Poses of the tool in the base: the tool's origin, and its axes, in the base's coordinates. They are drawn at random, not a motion.
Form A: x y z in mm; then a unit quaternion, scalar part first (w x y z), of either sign.
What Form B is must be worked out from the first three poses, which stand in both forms.
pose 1, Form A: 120.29, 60.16, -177.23, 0.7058, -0.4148, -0.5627, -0.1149
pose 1, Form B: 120.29, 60.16, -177.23, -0.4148, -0.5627, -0.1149, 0.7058
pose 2, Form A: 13.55, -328.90, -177.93, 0.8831, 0.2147, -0.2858, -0.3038
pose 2, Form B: 13.55, -328.90, -177.93, 0.2147, -0.2858, -0.3038, 0.8831
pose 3, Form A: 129.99, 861.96, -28.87, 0.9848, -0.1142, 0.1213, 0.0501
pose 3, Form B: 129.99, 861.96, -28.87, -0.1142, 0.1213, 0.0501, 0.9848
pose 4, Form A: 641.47, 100.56, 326.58, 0.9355, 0.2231, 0.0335, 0.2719
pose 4, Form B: 641.47, 100.56, 326.58, 0.2231, 0.0335, 0.2719, 0.9355
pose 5, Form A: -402.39, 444.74, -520.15, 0.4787, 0.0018, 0.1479, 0.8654
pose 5, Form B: -402.39, 444.74, -520.15, 0.0018, 0.1479, 0.8654, 0.4787
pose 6, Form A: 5.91, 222.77, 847.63, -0.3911, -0.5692, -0.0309, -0.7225
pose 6, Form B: 5.91, 222.77, 847.63, 0.5692, 0.0309, 0.7225, 0.3911
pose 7, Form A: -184.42, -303.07, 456.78, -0.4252, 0.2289, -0.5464, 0.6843
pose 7, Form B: -184.42, -303.07, 456.78, -0.2289, 0.5464, -0.6843, 0.4252
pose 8, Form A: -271.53, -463.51, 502.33, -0.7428, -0.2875, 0.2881, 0.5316
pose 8, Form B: -271.53, -463.51, 502.33, 0.2875, -0.2881, -0.5316, 0.7428
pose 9, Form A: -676.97, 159.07, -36.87, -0.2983, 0.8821, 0.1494, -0.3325
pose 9, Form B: -676.97, 159.07, -36.87, -0.8821, -0.1494, 0.3325, 0.2983
